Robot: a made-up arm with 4 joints.
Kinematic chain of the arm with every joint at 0, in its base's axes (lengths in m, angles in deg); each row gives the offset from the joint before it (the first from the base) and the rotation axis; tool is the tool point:
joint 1: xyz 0 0 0.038 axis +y
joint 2: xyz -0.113 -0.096 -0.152 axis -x
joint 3: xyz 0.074 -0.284 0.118 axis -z
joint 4: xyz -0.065 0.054 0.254 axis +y
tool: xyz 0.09 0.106 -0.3
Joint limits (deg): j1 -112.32..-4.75 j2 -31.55..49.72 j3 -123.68..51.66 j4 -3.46..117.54
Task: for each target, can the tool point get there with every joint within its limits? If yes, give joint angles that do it. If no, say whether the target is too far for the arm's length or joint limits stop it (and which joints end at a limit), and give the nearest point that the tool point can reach.
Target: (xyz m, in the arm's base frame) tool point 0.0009 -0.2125 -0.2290
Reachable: yes | joints -86.63 17.64 -7.36 44.01
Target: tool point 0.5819 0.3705 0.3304
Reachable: no: joint limits stop it (at a limit: joint 1, joint 2, joint 3) | nearest point 0.1123 0.1297 -0.0516 | short by 0.651 m
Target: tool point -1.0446 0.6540 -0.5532
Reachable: no: too far | nearest point -0.4630 0.0869 -0.2241 | short by 0.876 m
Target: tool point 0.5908 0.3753 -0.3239
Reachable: no: joint limits stop it (at a limit: joint 1, joint 2) | nearest point 0.0956 0.1696 -0.2060 | short by 0.549 m
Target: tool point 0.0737 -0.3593 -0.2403
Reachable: yes | joints -60.55 -23.27 -63.83 14.55
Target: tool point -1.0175 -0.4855 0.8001
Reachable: no: too far | nearest point -0.5092 -0.3122 0.4194 | short by 0.658 m
